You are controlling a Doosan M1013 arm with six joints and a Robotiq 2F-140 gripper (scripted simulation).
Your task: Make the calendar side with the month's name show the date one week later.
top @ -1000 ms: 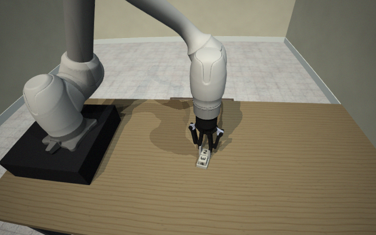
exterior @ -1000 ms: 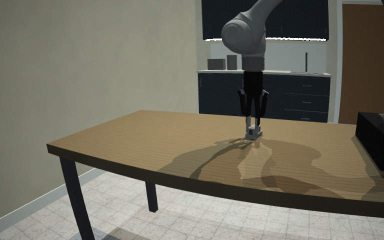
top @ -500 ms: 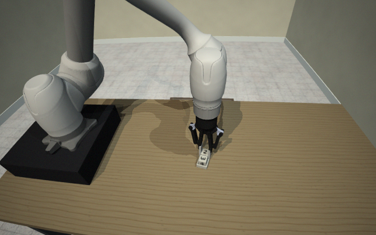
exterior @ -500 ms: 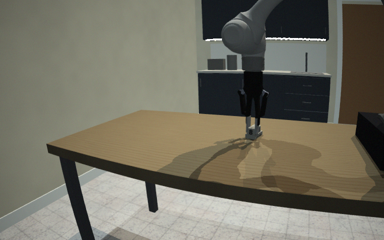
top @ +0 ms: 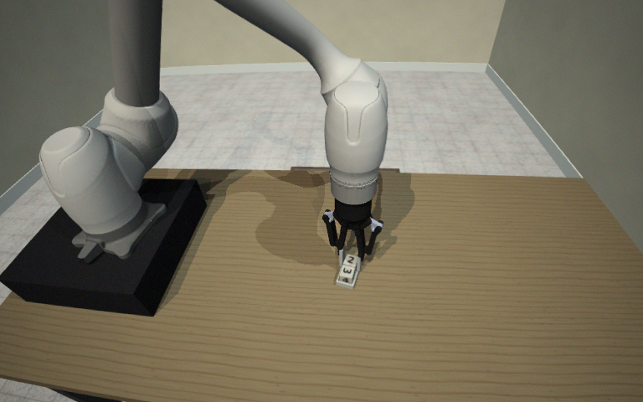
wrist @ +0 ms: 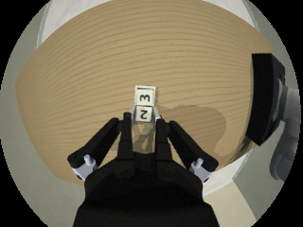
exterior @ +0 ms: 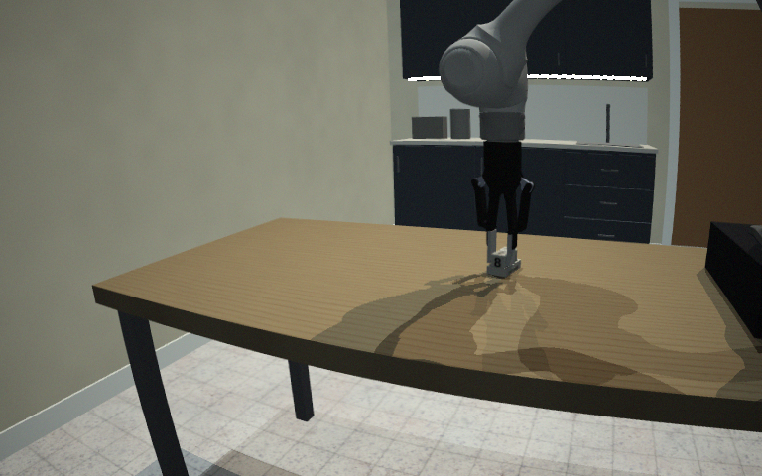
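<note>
Right now my hand is 40 mm above the white tray and 20 mm to the left of it.
</note>
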